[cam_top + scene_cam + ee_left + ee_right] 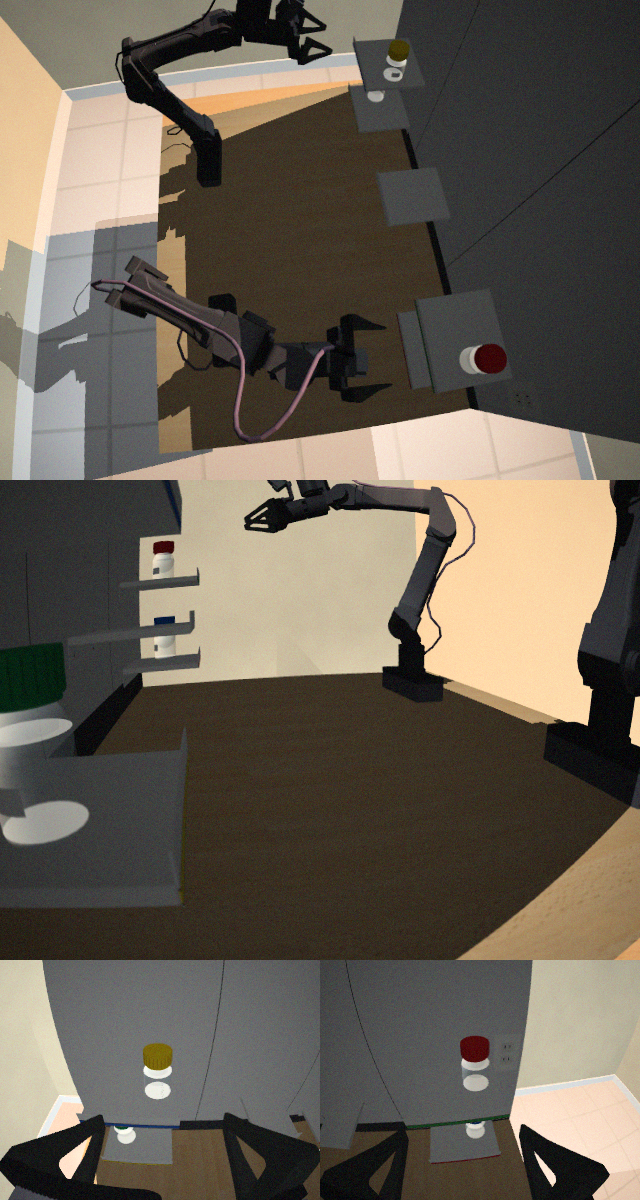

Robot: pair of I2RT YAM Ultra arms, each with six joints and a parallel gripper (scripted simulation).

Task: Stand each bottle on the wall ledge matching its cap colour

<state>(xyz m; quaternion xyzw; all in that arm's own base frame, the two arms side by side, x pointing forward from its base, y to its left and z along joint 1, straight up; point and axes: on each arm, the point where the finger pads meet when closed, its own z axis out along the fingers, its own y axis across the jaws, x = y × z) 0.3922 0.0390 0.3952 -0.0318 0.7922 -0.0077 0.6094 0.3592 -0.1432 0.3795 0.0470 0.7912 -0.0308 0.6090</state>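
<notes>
Now: left hand 200 mm short of the green-capped bottle, 100 mm to the right of it and 300 mm above it. From my left hand the other things lie so: yellow strip 120 mm ahead, 60 mm to the left, 350 mm below; then blue strip 120 mm ahead, 60 mm to the left, 160 mm below; then yellow-capped bottle 200 mm ahead, 110 mm below.
My right hand is 210 mm short of the red-capped bottle, 50 mm to the left of it and 90 mm above it. Also, from my right hand: green strip (120 mm ahead, 140 mm below); then blue-capped bottle (210 mm ahead, 40 mm to the right, 280 mm below); then yellow-capped bottle (240 mm ahead, 740 mm to the left, 90 mm below).
</notes>
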